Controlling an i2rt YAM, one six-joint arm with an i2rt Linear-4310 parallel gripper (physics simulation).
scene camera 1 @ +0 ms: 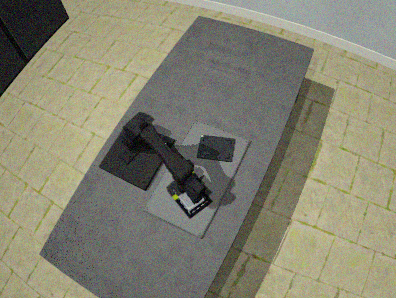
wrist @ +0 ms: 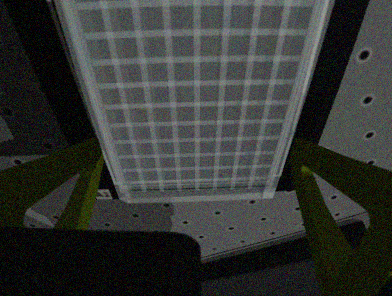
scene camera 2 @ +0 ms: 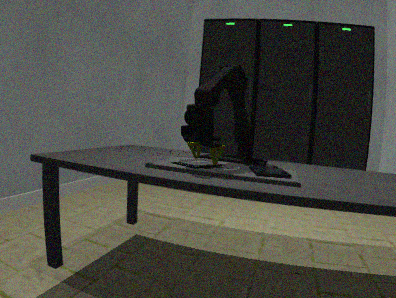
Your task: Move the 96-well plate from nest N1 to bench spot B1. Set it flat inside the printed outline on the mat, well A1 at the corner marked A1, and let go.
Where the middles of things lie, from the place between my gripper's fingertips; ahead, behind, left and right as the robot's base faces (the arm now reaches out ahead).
Labels:
Now: hand 30 mm short of the well plate (wrist: 186,108) and 10 mm to the left of it. From my hand the other things lie so: black square with white outline (wrist: 42,37) (40 mm ahead, 10 mm to the right); dark plate nest (scene camera 1: 210,147) (10 mm behind, 250 mm to the left).

